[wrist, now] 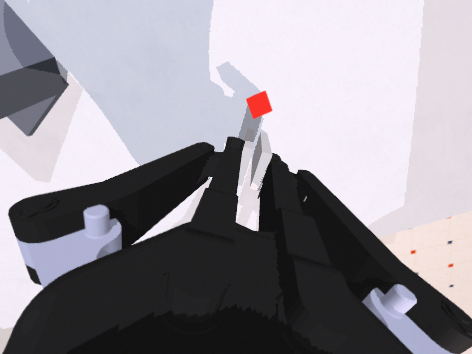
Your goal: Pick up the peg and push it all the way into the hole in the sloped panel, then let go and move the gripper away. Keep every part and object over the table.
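Frame: origin at the arm's base, x ahead, y left, z up, level; millimetres.
Where they show: gripper, fingertip midpoint: (pixel 253 144).
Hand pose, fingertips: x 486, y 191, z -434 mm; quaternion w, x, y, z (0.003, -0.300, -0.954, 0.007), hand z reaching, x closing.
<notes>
Things, the pixels of their top centre, and the offset from my fingertips. "*": a spot on its surface instead. Level surfaces: height alone.
- peg, top centre: (pixel 259 105) 18 mm back, 40 mm right, 80 mm up
- dark grey angular part, surface spot: (pixel 31 92) * 173 mm ahead, 121 mm right, 33 mm up
- white table top, surface height: 0 mm up
A red square end of the peg (pixel 259 104) shows above the middle of the wrist view, just beyond the fingertips in the image. Pale shadow strips run from it across the white surface. My gripper (pixel 253 144) has its two pads almost together, with a thin gap in which no part of the peg shows. Dark fingers come in from both lower corners. A dark grey angular part (pixel 31 92) at the upper left may be part of the sloped panel. Its hole does not show clearly.
The white table top (pixel 340 100) lies under the gripper, with a broad blue-grey shadow across its left part. Its edge shows at the right. A beige surface with small red and dark dots (pixel 432 255) shows beyond it at the lower right.
</notes>
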